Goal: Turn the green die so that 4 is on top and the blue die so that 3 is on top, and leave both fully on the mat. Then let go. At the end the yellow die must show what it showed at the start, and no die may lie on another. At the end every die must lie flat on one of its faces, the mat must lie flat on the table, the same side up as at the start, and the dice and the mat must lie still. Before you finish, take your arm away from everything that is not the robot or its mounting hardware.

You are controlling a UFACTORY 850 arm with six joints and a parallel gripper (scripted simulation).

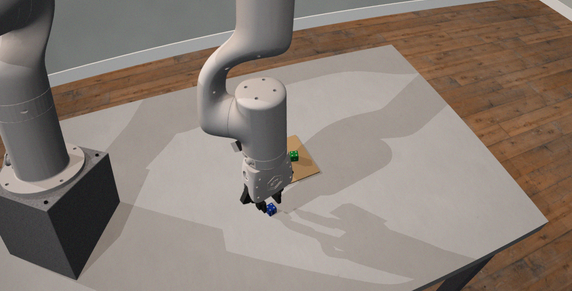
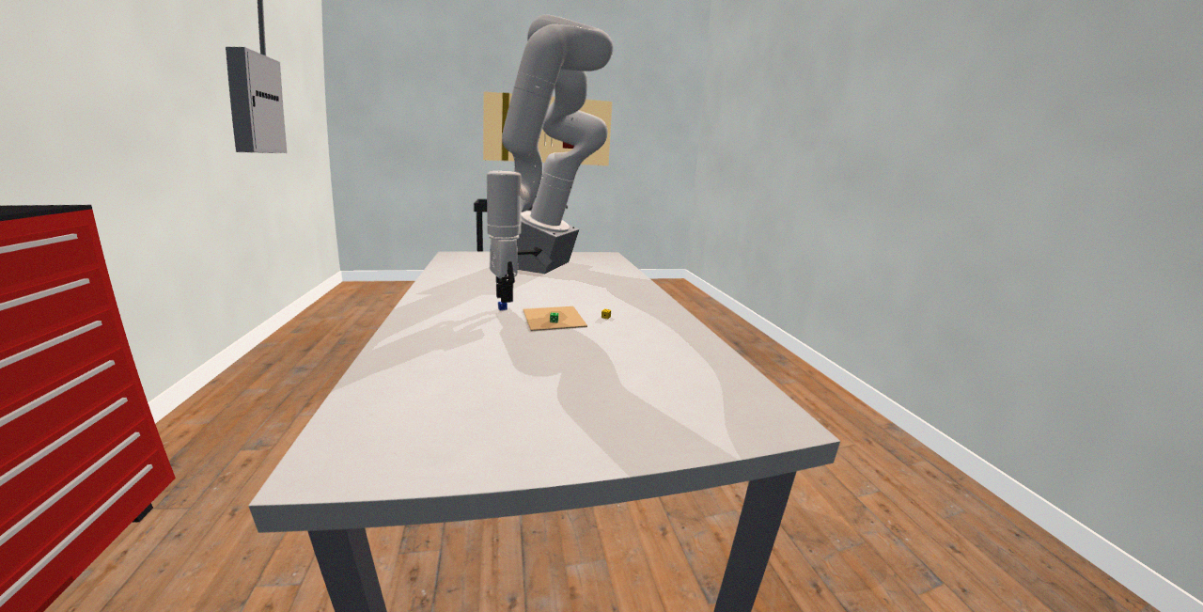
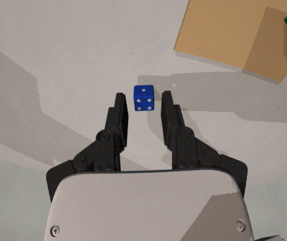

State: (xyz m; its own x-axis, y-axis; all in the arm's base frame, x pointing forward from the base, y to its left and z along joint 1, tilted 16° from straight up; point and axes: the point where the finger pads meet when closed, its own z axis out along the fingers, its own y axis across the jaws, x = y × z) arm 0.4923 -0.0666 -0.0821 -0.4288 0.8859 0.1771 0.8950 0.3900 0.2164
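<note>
My hand is 40 mm above the blue die and 10 mm to the left of it. Also, from my hand: tan mat (130 mm to the left, 60 mm ahead, 40 mm below); then yellow die (270 mm to the left, 50 mm ahead, 40 mm below); then green die (130 mm to the left, 90 mm ahead, 30 mm below).
</note>
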